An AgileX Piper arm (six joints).
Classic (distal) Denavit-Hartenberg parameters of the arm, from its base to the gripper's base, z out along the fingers. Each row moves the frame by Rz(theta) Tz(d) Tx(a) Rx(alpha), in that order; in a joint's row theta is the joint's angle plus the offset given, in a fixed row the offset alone. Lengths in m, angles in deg.
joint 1: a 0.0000, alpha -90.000, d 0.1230, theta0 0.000
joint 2: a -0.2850, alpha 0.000, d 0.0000, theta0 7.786
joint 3: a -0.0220, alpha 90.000, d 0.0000, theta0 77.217
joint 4: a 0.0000, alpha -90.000, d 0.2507, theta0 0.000
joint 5: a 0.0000, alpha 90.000, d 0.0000, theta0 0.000
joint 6: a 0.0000, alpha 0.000, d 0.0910, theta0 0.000
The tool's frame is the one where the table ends.
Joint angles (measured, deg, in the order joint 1, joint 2, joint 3, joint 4, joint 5, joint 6), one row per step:
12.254 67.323 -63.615 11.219 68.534 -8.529
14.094 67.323 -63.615 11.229 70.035 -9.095
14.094 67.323 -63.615 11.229 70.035 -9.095
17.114 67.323 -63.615 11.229 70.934 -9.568
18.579 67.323 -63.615 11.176 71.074 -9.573
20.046 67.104 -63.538 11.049 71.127 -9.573
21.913 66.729 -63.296 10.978 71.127 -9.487
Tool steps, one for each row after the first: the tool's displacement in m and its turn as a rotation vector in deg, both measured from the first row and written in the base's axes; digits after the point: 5 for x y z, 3 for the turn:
-0.00425 0.00615 -0.00087 -0.515 1.286 2.647
-0.00425 0.00615 -0.00087 -0.515 1.286 2.647
-0.00938 0.01626 -0.00137 -0.918 1.998 6.274
-0.01160 0.02107 -0.00146 -1.033 2.104 7.769
-0.01463 0.02545 -0.00111 -1.159 1.971 9.240
-0.01906 0.03085 -0.00097 -1.196 1.829 11.025

